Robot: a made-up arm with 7 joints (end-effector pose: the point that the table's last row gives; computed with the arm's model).
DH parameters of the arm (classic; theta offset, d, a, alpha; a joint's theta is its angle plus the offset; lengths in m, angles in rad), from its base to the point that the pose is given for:
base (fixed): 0 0 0 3.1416
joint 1: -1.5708 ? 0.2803 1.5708
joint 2: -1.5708 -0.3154 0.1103 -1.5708
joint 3: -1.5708 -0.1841 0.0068 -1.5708
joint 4: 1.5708 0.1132 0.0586 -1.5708
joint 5: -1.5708 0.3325 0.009 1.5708
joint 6: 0 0.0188 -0.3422 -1.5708
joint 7: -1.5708 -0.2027 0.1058 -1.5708
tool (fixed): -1.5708 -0.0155 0 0
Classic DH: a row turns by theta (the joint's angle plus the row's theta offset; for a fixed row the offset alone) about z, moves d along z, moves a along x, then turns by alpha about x.
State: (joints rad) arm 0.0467 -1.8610 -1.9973 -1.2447 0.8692 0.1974 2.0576
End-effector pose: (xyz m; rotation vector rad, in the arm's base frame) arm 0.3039 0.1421 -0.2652 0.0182 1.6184 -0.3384
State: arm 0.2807 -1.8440 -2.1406 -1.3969 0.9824 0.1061 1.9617
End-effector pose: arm 0.2879 0.0692 -0.2925 0.5168 1.6045 -0.4903
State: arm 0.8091 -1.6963 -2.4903 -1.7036 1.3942 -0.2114 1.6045
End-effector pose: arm 0.2206 0.0470 -0.3832 1.4552 0.9192 -0.8676
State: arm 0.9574 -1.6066 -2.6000 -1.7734 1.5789 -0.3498 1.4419
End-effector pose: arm 0.2444 0.0672 -0.4262 1.5339 0.5473 -1.0333
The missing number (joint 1, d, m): -0.0247
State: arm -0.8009 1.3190 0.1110 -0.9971 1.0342 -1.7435 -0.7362
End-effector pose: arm 0.3845 0.7681 0.8419 0.0660 -2.5093 -0.7878
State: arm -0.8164 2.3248 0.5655 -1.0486 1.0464 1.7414 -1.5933
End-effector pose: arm -0.4689 0.7055 -0.1139 -2.1249 0.4323 -0.3823
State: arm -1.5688 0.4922 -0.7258 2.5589 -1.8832 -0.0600 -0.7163
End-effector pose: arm -0.7046 0.3105 0.1582 -0.9781 1.8433 -0.0386
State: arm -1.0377 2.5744 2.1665 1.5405 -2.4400 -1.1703 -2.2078
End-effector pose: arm 0.4956 0.3064 0.0585 0.8229 1.3864 -1.2890
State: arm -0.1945 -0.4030 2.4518 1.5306 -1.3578 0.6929 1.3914
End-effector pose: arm 0.2520 0.1745 -0.0263 0.9731 2.4877 1.0364
